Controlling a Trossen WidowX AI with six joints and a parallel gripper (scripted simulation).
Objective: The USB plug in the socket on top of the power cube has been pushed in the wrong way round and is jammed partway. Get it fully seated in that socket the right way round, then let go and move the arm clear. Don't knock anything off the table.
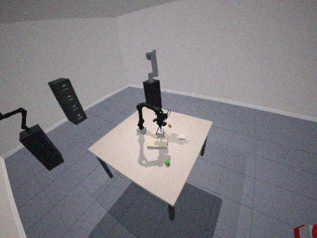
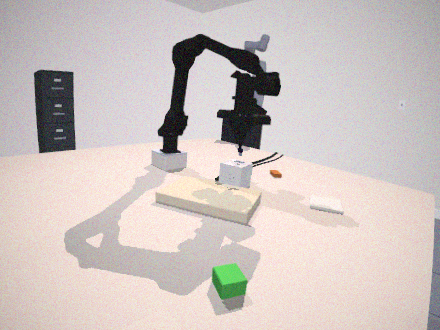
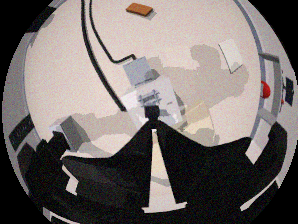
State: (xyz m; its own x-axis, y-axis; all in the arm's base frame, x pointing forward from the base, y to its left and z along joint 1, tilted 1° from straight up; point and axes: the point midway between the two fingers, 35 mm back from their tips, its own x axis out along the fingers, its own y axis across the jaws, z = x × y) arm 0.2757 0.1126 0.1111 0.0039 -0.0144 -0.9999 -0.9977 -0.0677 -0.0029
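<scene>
Right now the dark USB plug is 2 cm below my gripper tip. Also, from my gripper tip: orange piece 2 cm behind, 22 cm to the left, 13 cm below; flat white block 25 cm ahead, 14 cm to the left, 13 cm below; flat tan board 7 cm ahead, 15 cm to the right, 12 cm below.
</scene>
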